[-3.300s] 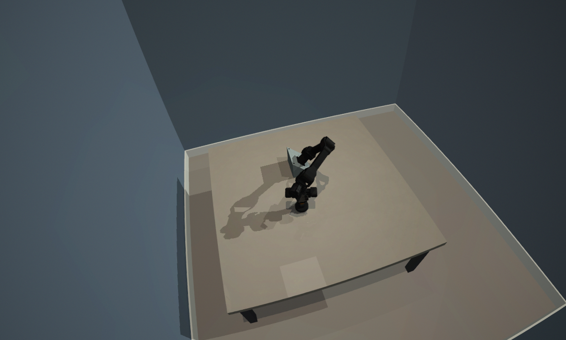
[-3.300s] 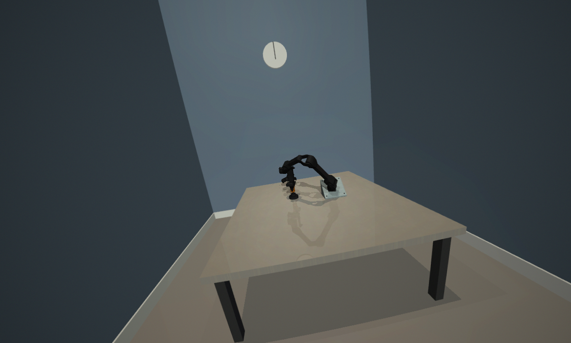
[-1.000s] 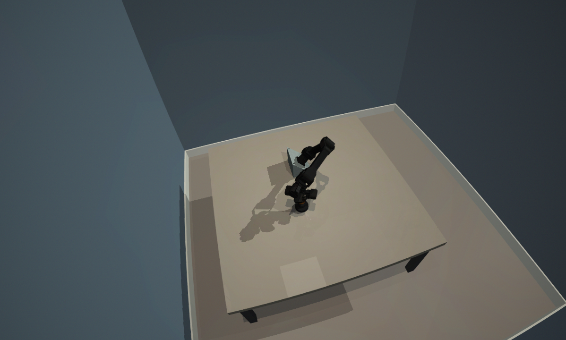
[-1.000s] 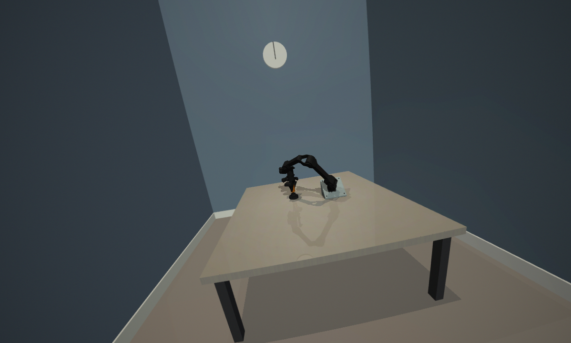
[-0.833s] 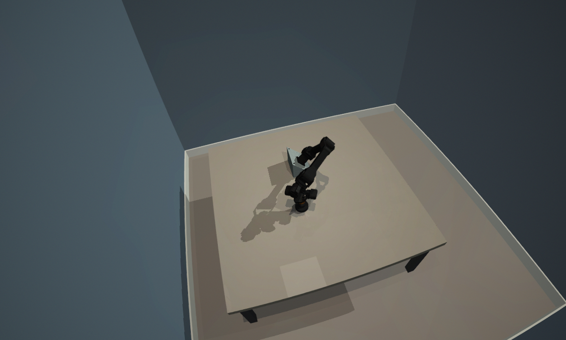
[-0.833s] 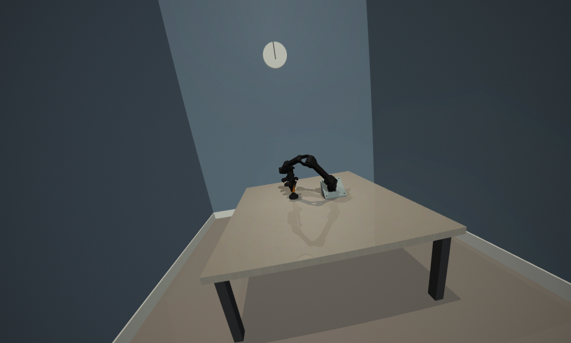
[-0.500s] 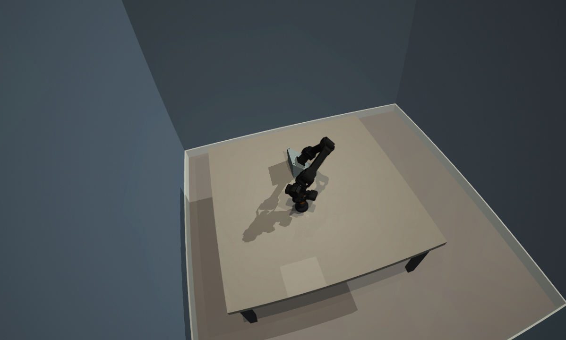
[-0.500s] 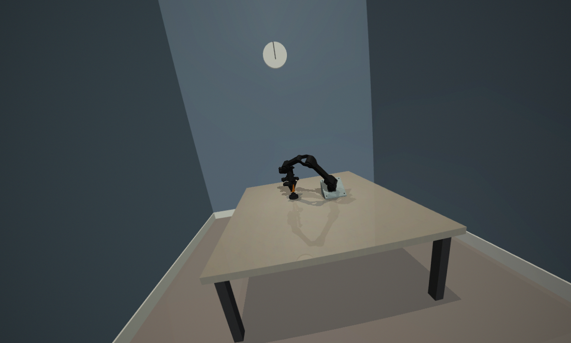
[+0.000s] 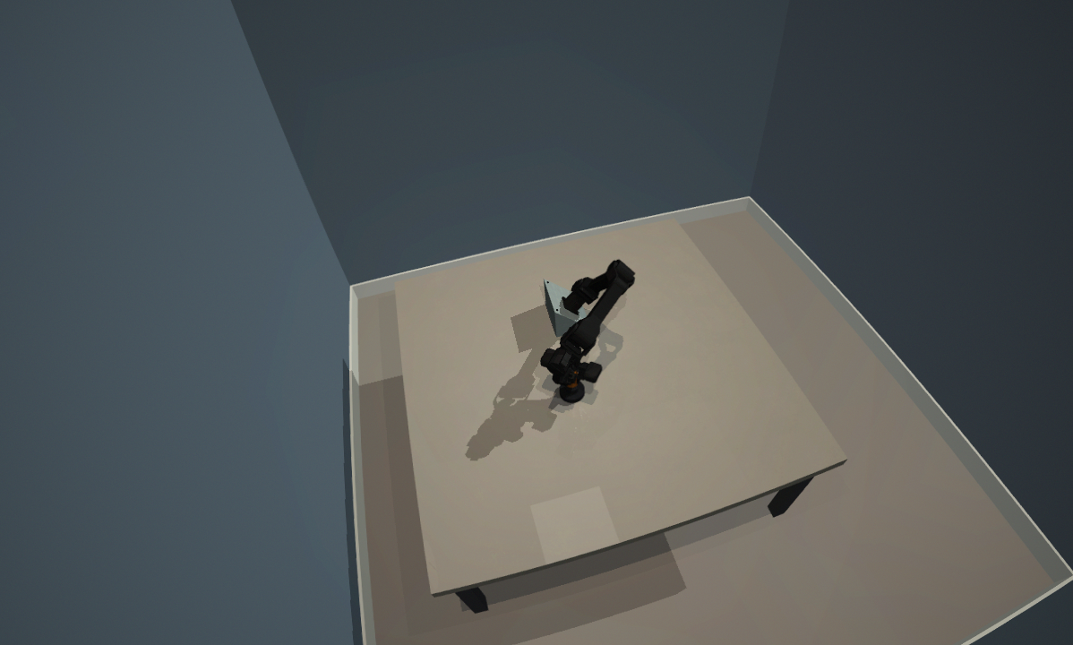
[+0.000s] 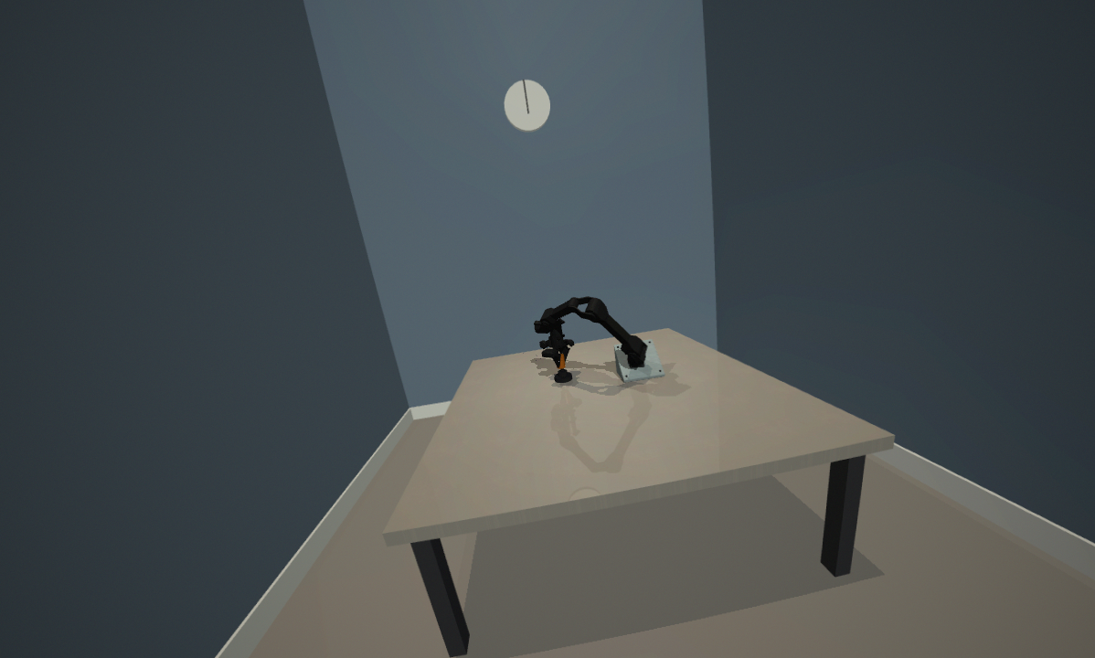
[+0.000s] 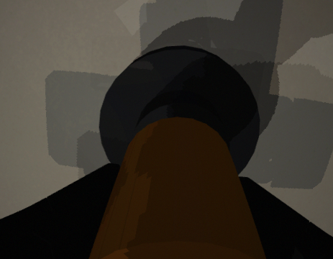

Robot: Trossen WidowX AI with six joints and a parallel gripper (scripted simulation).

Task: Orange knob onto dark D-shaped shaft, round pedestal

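Now: the orange knob 20 mm above my gripper tip. Round my gripper tip: dark round pedestal (40 mm below).
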